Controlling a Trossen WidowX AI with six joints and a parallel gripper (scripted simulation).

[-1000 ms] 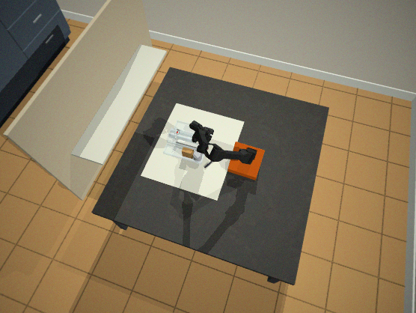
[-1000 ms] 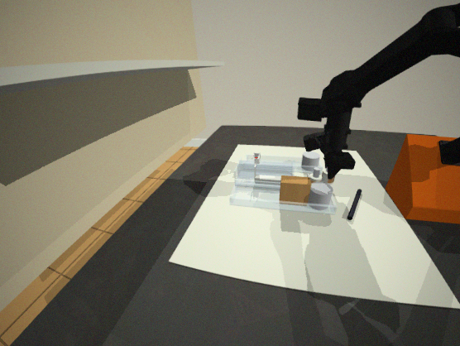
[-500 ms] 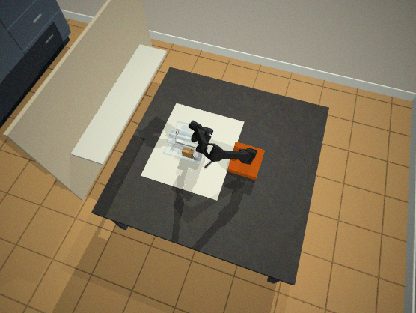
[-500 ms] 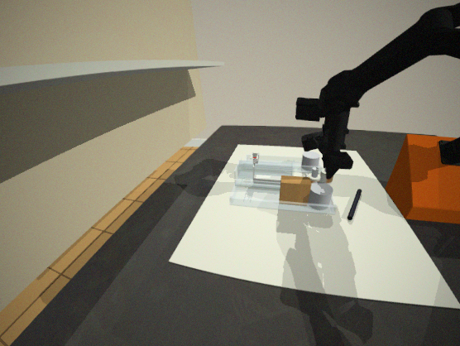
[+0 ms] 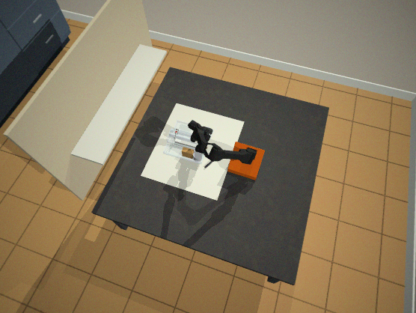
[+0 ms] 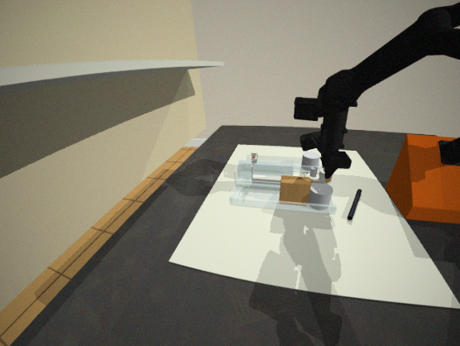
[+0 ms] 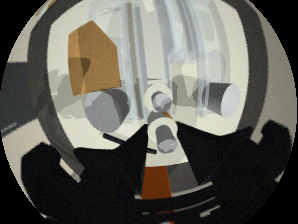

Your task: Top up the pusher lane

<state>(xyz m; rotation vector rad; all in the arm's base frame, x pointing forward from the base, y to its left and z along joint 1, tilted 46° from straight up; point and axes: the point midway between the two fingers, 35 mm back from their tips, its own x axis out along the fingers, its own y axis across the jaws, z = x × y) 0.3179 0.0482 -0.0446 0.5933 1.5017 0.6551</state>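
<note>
Now: gripper tip 70 mm short of the white mat, 10 mm to the right of it and 50 mm above it. The rest, counted from my gripper tip: brown box (90 mm ahead, 80 mm to the left, 10 mm below); then black rod (80 mm behind, 70 mm to the left, 40 mm below).
</note>
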